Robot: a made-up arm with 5 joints.
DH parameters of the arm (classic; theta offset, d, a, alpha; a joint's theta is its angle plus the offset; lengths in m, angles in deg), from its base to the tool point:
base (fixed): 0 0 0.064 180
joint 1: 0 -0.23 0.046 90
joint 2: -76.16 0 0.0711 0
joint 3: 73.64 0 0.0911 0
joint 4: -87.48 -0.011 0 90
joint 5: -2.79 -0.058 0 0
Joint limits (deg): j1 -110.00..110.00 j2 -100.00..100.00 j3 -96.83..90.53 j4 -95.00..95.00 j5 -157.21..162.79
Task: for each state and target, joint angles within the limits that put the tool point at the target. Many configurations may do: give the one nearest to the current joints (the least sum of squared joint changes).
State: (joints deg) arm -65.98 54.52 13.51 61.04 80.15
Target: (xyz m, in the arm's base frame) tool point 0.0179 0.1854 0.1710
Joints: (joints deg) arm -107.26 39.30 -7.74 50.31 80.15
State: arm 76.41 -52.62 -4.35 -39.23 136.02
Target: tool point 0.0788 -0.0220 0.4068
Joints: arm 31.56 -67.02 11.14 -46.75 136.02
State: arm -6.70 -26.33 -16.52 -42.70 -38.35
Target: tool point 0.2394 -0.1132 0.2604
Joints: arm 29.82 4.36 23.56 -29.84 -38.35
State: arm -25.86 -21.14 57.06 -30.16 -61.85
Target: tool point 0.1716 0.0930 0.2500
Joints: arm -45.27 -47.21 81.41 -42.60 -61.85
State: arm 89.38 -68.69 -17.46 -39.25 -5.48
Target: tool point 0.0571 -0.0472 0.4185
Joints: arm 84.98 -55.33 -0.14 -35.29 -5.48
